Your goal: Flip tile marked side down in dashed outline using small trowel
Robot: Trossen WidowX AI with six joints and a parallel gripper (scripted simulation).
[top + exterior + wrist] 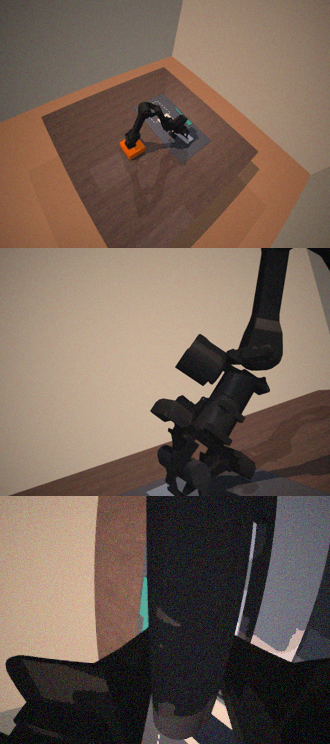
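Right now the grey mat is 10 cm to the left of my gripper tip, 8 cm below it and 3 cm behind it. From my gripper tip the other things lie so: slim teal tool: 11 cm ahead, 8 cm to the left, 5 cm below; trowel: 3 cm behind, 1 cm below; cream tile: 14 cm to the left, 5 cm below, 4 cm behind.
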